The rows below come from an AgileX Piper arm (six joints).
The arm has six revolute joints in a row. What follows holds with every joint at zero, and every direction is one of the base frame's.
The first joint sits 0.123 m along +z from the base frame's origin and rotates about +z.
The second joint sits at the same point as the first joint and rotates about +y.
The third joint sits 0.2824 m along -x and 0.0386 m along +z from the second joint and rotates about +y.
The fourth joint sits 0.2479 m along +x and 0.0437 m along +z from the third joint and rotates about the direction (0.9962, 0, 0.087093).
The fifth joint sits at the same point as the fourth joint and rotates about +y.
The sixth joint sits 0.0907 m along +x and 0.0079 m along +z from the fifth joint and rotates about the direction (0.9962, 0, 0.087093).
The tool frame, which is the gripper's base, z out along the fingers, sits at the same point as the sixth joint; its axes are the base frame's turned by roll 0, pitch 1.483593 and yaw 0 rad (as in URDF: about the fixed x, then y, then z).
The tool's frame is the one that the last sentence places.
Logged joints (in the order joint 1, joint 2, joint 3, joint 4, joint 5, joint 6), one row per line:
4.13, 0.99, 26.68, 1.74, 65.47, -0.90
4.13, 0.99, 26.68, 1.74, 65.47, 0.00
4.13, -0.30, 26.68, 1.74, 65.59, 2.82
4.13, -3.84, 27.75, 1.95, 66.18, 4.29
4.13, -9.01, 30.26, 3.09, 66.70, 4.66
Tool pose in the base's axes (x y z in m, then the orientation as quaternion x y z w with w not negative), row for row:
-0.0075, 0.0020, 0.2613, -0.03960, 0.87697, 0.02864, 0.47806
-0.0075, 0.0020, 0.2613, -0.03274, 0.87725, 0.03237, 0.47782
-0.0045, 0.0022, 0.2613, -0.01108, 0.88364, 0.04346, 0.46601
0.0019, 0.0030, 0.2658, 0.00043, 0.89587, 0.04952, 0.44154
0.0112, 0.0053, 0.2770, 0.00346, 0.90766, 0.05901, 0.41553
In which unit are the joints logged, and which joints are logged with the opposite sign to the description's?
The joints are logged in degrees. Opposite sign: joint 2, joint 3.
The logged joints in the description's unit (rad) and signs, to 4 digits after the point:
0.0721, -0.0173, -0.4657, 0.0304, 1.1427, -0.0157
0.0721, -0.0173, -0.4657, 0.0304, 1.1427, 0.0000
0.0721, 0.0052, -0.4657, 0.0304, 1.1448, 0.0492
0.0721, 0.0670, -0.4843, 0.0340, 1.1551, 0.0749
0.0721, 0.1573, -0.5281, 0.0539, 1.1641, 0.0813

